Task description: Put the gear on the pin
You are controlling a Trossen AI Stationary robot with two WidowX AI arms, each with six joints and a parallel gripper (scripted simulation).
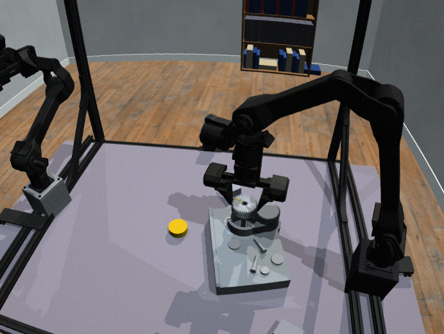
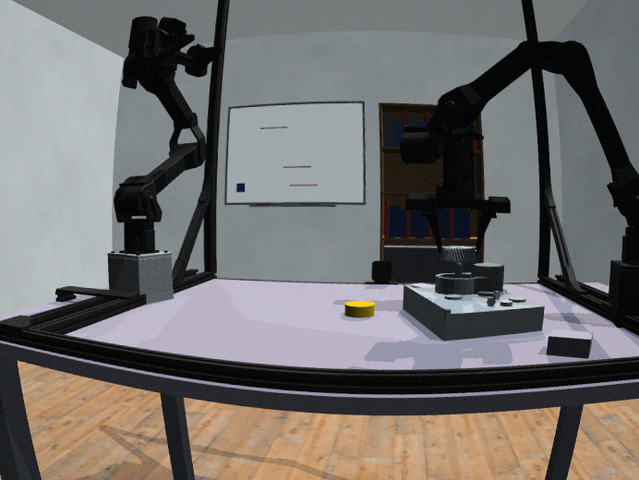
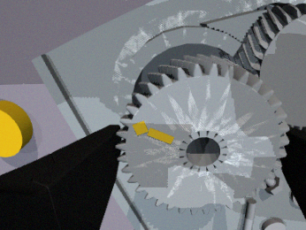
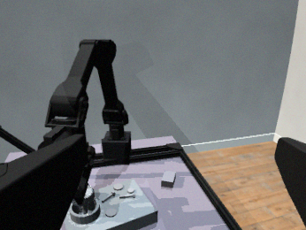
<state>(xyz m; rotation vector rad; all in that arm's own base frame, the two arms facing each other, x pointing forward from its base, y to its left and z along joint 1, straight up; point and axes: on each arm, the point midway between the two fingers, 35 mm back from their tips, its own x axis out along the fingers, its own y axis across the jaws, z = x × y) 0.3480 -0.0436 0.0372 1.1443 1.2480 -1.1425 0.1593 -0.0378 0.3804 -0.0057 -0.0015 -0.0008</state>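
Right now my left hand is 90 mm above the pin. Round my left hand: yellow disc (40 mm ahead, 170 mm to the right, 130 mm below); then gear (30 mm below).
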